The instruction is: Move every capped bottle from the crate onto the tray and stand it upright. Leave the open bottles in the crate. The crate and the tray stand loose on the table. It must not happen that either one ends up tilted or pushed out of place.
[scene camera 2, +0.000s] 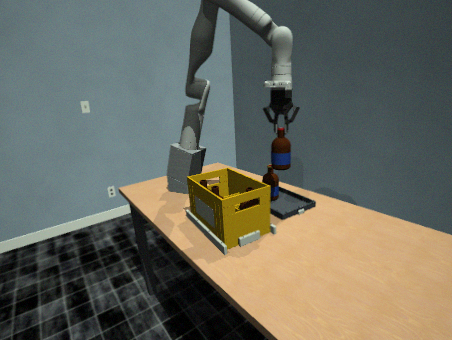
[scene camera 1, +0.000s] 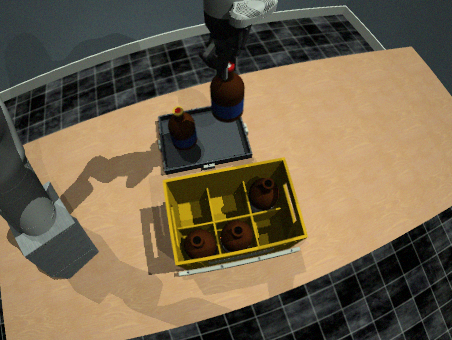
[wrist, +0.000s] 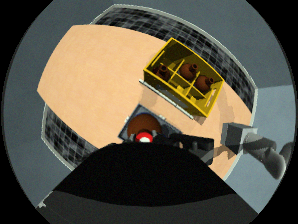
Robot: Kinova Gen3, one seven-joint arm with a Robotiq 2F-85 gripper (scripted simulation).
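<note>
My gripper: visible, also in scene camera 2 and in the wrist view. Yellow crate, visible. Dark tray, likewise in the pictures.
</note>
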